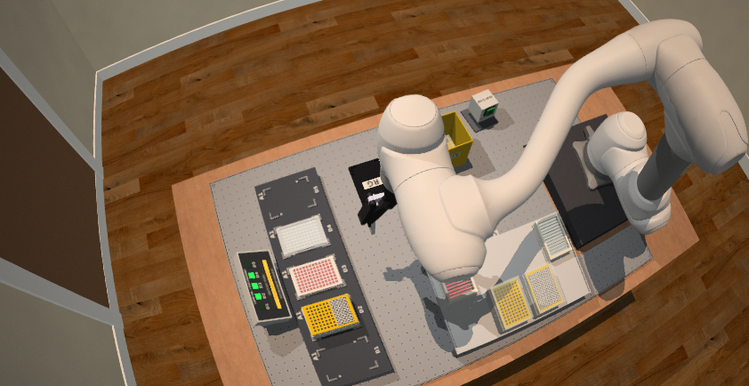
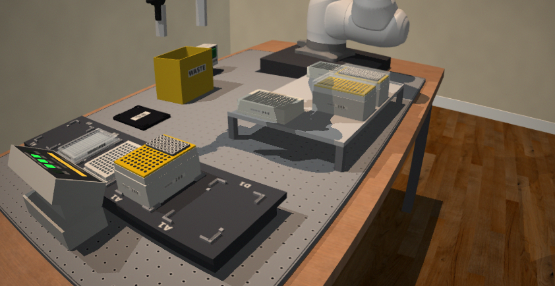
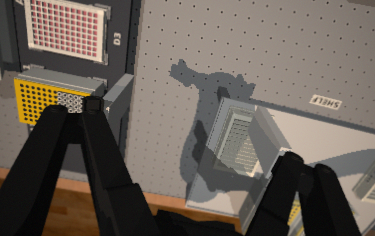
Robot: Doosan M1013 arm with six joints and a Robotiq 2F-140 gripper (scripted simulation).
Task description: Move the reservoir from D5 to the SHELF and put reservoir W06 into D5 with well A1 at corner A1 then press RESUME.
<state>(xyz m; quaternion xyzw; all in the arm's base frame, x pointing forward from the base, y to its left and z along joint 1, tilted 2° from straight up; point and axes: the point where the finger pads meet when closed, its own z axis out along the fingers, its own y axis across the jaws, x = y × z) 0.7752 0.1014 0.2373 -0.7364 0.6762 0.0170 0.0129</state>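
Right now my hand is 460 mm past the pale 12-trough reservoir, 210 mm above it and 100 mm to the right of it. Also, from my hand: black RG nest (280 mm below, 230 mm to the right); then shelf label (290 mm behind, 280 mm below, 10 mm to the left); then yellow tip rack (210 mm ahead, 190 mm below, 160 mm to the left).
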